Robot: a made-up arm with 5 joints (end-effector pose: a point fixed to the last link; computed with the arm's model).
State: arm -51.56 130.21 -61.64 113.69 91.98
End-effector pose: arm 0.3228 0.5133 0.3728 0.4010 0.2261 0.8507 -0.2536
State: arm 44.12 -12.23 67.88 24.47 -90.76
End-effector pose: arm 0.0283 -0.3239 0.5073 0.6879 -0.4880 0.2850 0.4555
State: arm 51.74 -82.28 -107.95 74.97 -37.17
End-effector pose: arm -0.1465 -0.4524 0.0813 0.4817 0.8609 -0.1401 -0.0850
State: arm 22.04 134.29 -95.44 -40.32 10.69
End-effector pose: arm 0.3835 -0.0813 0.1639 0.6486 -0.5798 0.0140 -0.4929
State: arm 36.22 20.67 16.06 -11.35 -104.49
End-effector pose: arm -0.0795 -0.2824 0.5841 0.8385 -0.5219 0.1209 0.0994
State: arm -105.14 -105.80 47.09 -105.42 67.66
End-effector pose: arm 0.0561 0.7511 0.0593 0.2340 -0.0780 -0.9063 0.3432
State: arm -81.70 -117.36 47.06 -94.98 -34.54
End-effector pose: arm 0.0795 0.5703 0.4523 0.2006 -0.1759 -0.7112 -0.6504
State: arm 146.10 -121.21 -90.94 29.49 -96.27
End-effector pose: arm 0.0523 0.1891 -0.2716 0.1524 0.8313 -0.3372 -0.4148
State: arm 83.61 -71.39 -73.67 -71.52 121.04
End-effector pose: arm -0.1790 -0.3122 -0.3802 0.0537 -0.2488 0.3243 -0.9110
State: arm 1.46 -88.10 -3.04 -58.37 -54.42
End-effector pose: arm -0.0722 -0.4127 0.5804 0.2611 -0.1225 -0.4711 0.8336
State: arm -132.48 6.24 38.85 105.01 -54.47
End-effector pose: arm 0.0771 0.3268 -0.1520 0.2843 0.5162 0.3217 0.7411
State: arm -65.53 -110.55 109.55 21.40 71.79
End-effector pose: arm -0.2891 0.2776 0.2229 0.4510 -0.7226 0.4981 -0.1625
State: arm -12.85 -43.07 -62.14 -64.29 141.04
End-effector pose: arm -0.3443 -0.2845 0.5612 0.3071 0.4148 0.5577 0.6500
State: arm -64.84 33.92 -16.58 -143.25 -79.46
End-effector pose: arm -0.1303 0.4129 0.2986 0.0382 -0.5889 -0.1062 0.8002
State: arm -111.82 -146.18 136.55 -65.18 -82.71
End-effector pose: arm -0.1055 0.3543 0.0828 0.5858 -0.1755 -0.7733 -0.1674
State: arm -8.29 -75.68 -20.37 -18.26 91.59
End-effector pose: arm -0.2518 -0.3219 0.7801 0.4454 0.5098 0.4509 0.5817
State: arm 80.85 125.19 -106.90 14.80 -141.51
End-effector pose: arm 0.2622 -0.1323 0.2072 0.1572 0.6722 -0.6875 0.2254
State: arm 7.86 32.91 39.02 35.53 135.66
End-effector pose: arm 0.1907 -0.1021 0.7864 0.2512 0.7379 -0.3291 -0.5330
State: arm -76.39 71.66 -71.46 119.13 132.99
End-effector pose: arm -0.0075 0.5042 -0.0804 0.1786 -0.1708 0.6462 -0.7220
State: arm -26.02 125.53 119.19 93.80 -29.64
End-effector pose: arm 0.1265 -0.0788 0.3950 0.0405 -0.2880 -0.8443 0.4501
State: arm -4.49 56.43 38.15 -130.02 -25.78
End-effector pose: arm -0.0741 0.0214 0.7051 0.8158 0.1174 -0.1226 0.5529
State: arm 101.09 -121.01 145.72 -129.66 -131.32
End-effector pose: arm -0.0476 -0.1842 0.0259 0.1458 -0.1140 0.6365 -0.7488
